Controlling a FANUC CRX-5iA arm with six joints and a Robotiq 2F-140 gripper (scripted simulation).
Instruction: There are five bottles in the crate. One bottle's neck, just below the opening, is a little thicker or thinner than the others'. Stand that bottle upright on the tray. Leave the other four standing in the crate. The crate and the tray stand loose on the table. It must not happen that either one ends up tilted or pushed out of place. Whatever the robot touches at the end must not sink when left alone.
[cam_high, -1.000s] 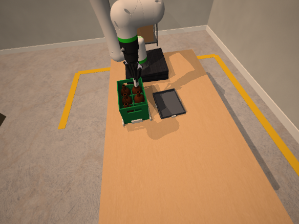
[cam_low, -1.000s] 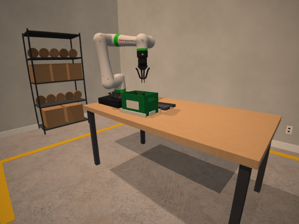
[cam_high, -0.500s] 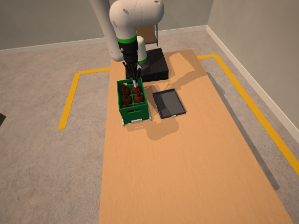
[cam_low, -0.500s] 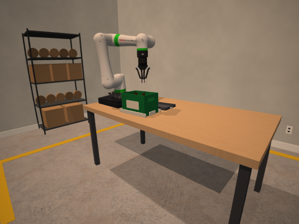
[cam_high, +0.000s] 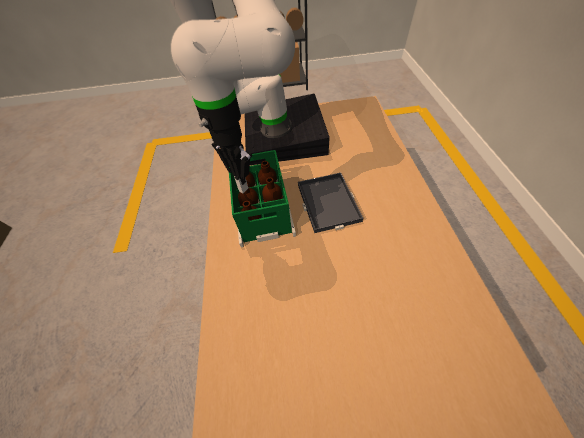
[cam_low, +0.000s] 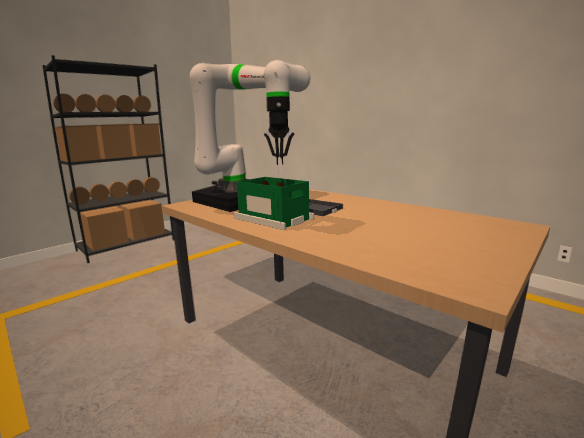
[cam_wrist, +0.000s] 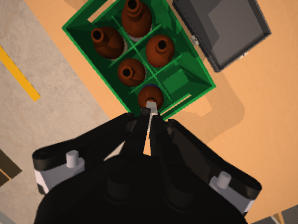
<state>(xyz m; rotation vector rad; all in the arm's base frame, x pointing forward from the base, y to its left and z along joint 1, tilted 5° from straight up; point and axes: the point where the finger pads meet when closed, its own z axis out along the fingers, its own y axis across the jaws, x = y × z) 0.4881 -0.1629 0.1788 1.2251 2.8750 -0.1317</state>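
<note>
My hand is 17 cm above the green crate, 8 cm past it and 4 cm to the right of it. Round my hand: dark grey tray 30 cm to the left, 24 cm below, 5 cm behind; then glass bottle 17 cm below, 17 cm behind, 8 cm to the left.
</note>
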